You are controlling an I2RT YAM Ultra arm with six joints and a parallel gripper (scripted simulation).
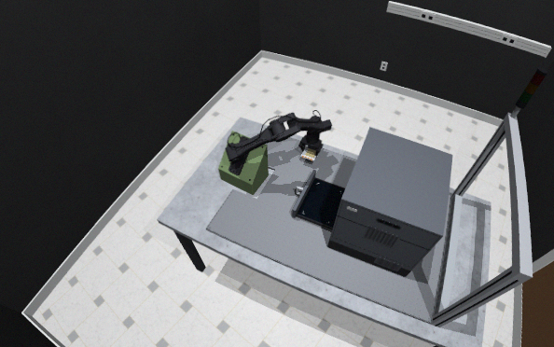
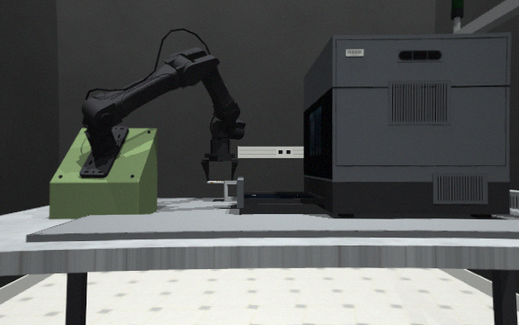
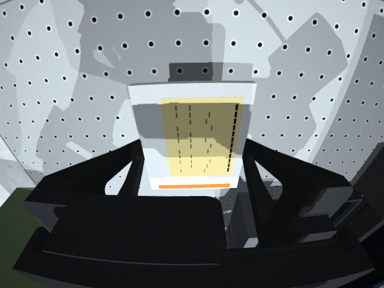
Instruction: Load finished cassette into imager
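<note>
Now: the imager drawer 24 cm to the right of my hand, 21 cm ahead of it and 2 cm below it. The rest, counted from my hand: cassette 1 cm below.
</note>
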